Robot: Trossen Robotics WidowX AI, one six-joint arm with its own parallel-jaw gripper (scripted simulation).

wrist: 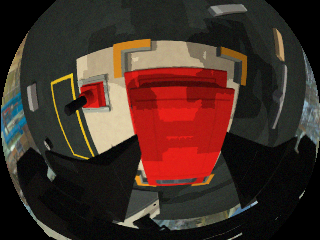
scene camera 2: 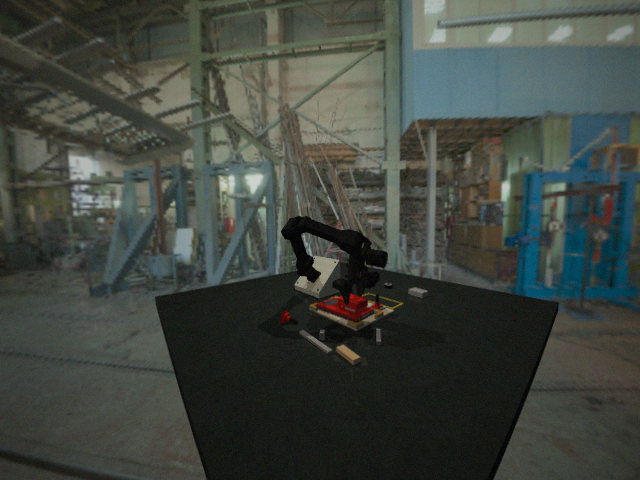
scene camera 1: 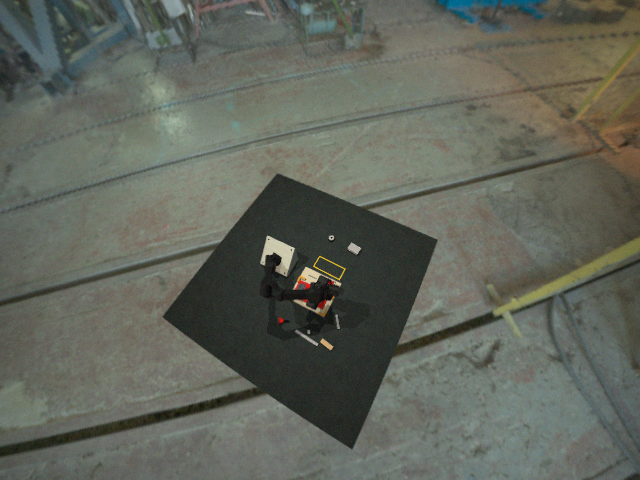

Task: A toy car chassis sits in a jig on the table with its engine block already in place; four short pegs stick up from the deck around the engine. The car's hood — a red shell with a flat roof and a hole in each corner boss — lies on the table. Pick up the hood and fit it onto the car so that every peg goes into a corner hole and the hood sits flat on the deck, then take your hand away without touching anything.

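There's a red hood held in my gripper, and I can see a beige jig too. As for the wrist view, you'd find my gripper in that one as well.
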